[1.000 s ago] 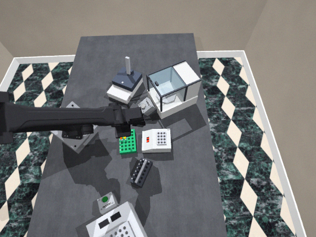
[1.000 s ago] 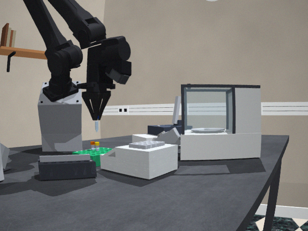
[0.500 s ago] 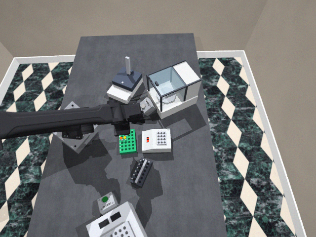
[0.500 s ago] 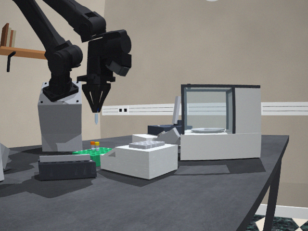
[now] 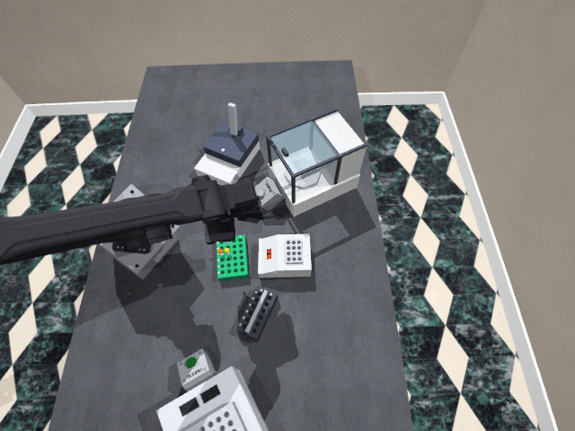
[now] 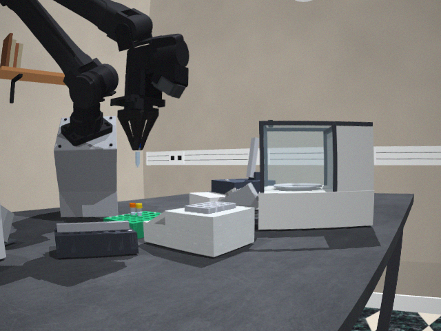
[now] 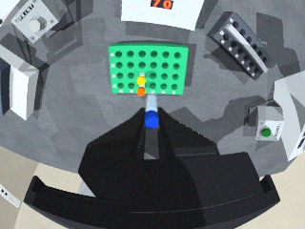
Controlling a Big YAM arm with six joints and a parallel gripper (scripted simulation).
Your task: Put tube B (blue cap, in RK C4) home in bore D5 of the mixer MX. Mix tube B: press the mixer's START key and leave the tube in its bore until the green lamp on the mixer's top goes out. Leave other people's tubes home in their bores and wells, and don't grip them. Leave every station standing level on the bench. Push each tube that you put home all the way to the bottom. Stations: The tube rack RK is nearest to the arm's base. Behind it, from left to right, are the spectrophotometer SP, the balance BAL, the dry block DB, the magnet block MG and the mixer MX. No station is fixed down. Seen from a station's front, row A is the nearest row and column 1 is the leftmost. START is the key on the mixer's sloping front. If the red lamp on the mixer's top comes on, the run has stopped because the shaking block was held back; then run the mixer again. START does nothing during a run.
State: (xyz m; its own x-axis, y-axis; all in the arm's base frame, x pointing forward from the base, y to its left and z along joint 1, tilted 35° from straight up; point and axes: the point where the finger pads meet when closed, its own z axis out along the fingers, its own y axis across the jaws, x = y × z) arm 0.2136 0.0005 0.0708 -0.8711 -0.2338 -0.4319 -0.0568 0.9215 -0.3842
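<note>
Right now my hand is 14 cm above the yellow-capped tube, 2 cm to the right of it and 2 cm past it. Also, from my hand: orange-capped tube: 14 cm below, 3 cm behind, 2 cm to the left; green rack RK: 15 cm below, 1 cm to the left, 1 cm behind; tube B: 2 cm below.
</note>
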